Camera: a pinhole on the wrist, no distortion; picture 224 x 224 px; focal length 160.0 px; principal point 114.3 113.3 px. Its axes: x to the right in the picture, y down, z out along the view. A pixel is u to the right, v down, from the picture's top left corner.
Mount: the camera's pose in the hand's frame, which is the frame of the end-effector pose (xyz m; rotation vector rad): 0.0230 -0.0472 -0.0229 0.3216 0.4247 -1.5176
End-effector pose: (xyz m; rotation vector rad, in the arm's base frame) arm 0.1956 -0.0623 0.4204 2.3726 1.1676 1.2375
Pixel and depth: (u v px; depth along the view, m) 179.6 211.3 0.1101
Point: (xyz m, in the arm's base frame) 0.1921 0.1067 0.3779
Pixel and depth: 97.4 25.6 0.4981
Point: 0.3464 0.0078 -0.1144
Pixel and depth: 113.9 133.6 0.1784
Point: 0.2475 0.0853 0.3057
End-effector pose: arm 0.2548 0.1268 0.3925 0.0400 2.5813 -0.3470
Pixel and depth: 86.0 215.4 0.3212
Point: 0.1663 -0.0852 0.0699
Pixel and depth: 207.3 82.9 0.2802
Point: 0.3100 -0.2231 0.3474
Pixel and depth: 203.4 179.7 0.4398
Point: 0.1302 -0.3889 0.1800
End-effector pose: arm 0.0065 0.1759 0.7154 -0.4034 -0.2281 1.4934
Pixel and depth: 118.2 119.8 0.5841
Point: 0.1226 0.3108 1.2807
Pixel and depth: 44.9 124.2 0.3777
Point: -0.0708 0.2931 1.0894
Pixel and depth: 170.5 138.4 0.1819
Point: 0.1403 0.2471 0.8808
